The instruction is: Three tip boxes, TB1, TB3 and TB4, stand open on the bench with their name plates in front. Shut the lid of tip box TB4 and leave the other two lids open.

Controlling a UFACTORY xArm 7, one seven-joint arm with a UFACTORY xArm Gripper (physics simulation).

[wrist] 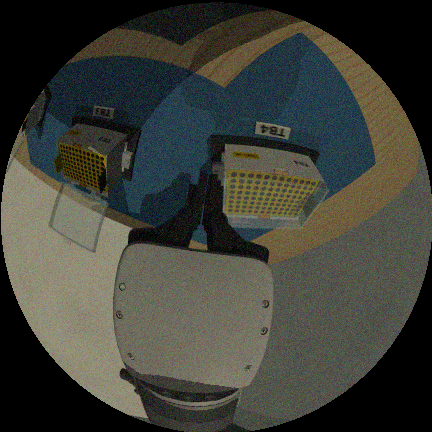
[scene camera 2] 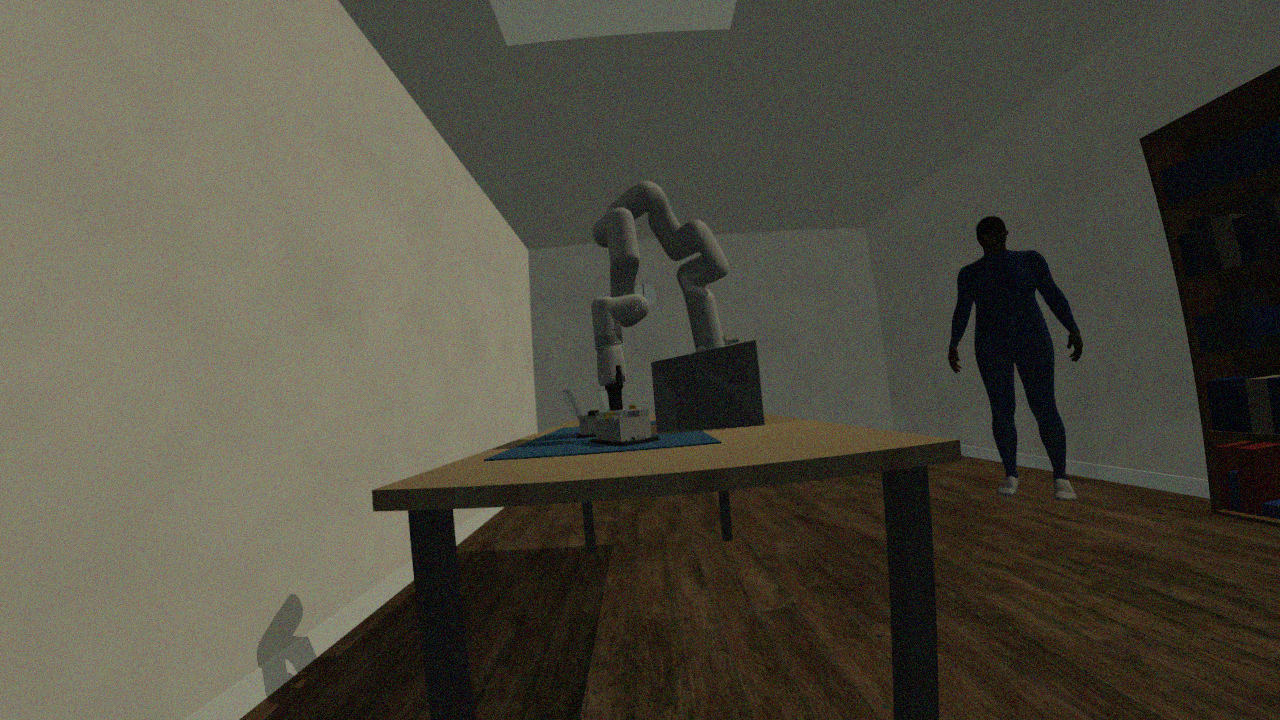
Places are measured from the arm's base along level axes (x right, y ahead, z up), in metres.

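Pixels of known places: gripper, between the fingertips: (wrist: 206, 182) (scene camera 2: 616, 410); arm's base, origin of its link: (scene camera 2: 711, 353).
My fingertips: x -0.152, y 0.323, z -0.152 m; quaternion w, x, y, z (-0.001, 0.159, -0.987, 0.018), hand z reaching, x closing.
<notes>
For each thing: its middle in the pictures, then the offset to it from my fingertips. Level surfaces: height alone.
- Tip box TB4, middle of its body: (wrist: 270, 179) (scene camera 2: 626, 425) dx -0.077, dy -0.018, dz -0.036 m
- Tip box TB3, middle of its body: (wrist: 77, 170) dx +0.182, dy +0.063, dz -0.010 m
- blue mat, height of its surface: dz -0.074 m
- wooden table, height of its surface: dz -0.078 m
Tip box TB4 (wrist: 270, 185) (scene camera 2: 623, 424) is a pale box with a yellow tip grid, behind its name plate (wrist: 272, 130). Clear lid edges show along its lower and right sides in the wrist view; the lid's exact angle is hard to tell. Tip box TB3 (wrist: 92, 155) stands to the left, its clear lid (wrist: 79, 217) tipped open, behind its name plate (wrist: 103, 111). Part of tip box TB1 (wrist: 37, 111) shows at the far left edge. My gripper (wrist: 206, 182) (scene camera 2: 614, 405) is shut and empty, low beside TB4's left side in the wrist view; contact cannot be told.
The boxes stand on a blue mat (wrist: 335, 115) (scene camera 2: 528, 449) on the wooden table (scene camera 2: 805, 452). A dark grey block (scene camera 2: 708, 389) stands by the arm's base. A person (scene camera 2: 1014, 331) stands to the right, away from the table, near a dark bookshelf (scene camera 2: 1179, 295).
</notes>
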